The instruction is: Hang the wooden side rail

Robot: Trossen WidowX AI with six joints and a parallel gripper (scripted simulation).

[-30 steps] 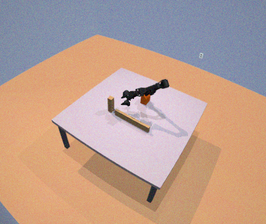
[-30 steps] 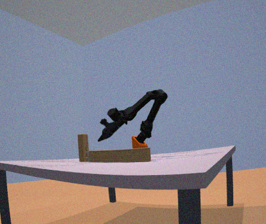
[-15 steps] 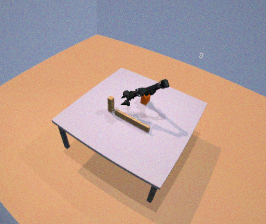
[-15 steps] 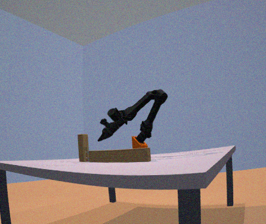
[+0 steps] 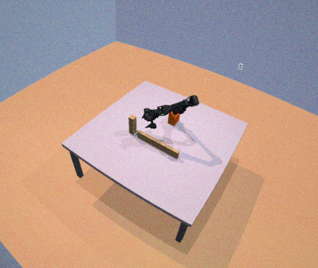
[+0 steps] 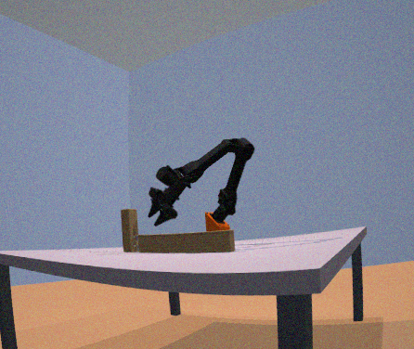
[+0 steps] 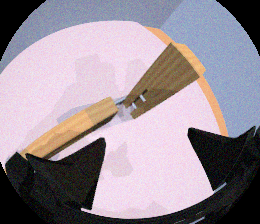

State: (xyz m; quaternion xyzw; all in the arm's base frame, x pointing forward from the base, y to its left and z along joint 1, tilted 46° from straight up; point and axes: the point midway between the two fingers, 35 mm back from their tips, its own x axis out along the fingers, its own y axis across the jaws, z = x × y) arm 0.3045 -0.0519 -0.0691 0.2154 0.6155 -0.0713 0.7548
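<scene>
The headboard post is 80 mm to the right of my gripper tip, 50 mm ahead of it and 40 mm below it.
</scene>
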